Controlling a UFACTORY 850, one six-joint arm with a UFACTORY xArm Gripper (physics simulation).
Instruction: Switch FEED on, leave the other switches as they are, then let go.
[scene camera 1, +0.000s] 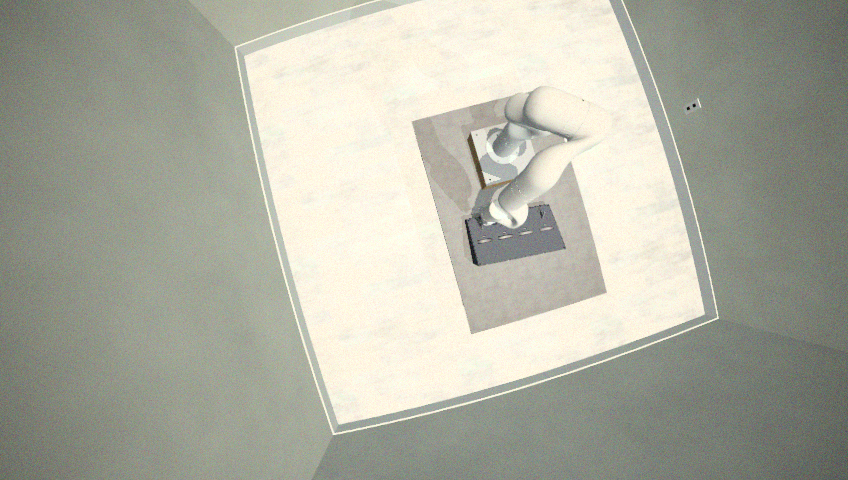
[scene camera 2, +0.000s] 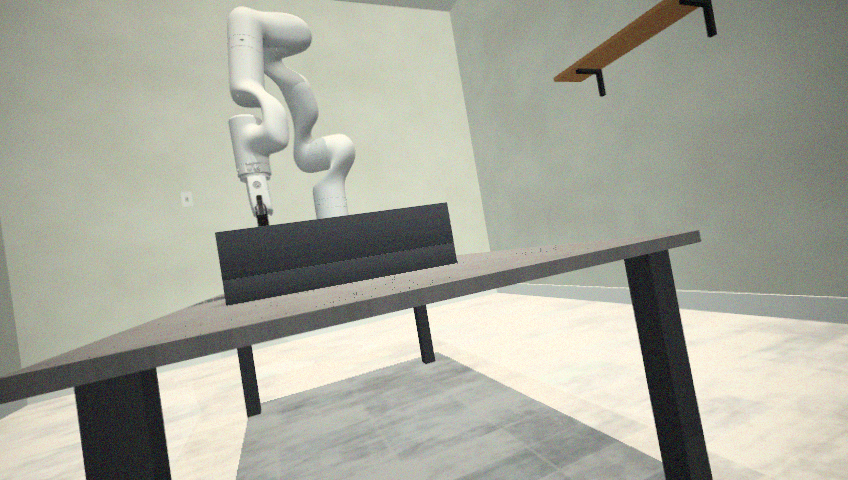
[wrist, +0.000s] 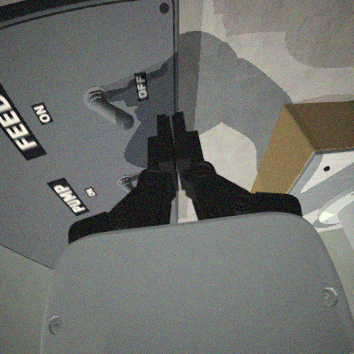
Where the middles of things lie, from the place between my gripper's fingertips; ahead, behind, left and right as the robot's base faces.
The dark switch panel (scene camera 2: 260, 262) is 170 mm ahead of my hand, 150 mm to the left of it and 60 mm below it.
